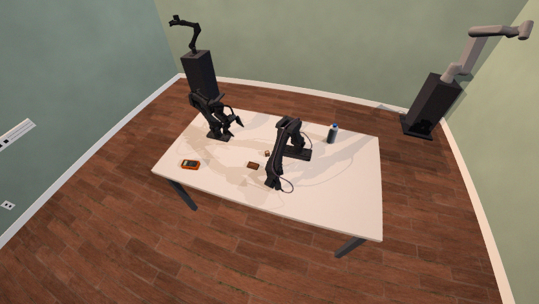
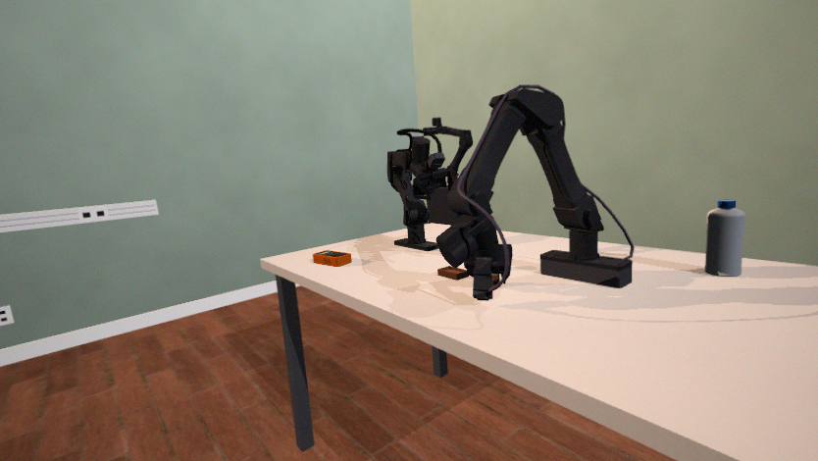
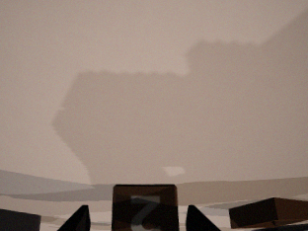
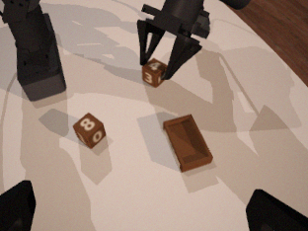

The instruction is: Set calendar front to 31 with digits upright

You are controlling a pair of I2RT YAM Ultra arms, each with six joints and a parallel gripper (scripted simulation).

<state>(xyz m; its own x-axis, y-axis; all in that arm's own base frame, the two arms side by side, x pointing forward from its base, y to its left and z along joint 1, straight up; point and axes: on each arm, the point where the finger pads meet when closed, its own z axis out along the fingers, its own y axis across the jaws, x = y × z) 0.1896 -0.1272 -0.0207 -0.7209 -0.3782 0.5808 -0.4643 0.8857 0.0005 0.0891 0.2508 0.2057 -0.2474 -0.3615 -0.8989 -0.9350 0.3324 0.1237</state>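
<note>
My left hand is 1 cm past the brown tray, 14 cm to the left of it and 1 cm above it.
</note>
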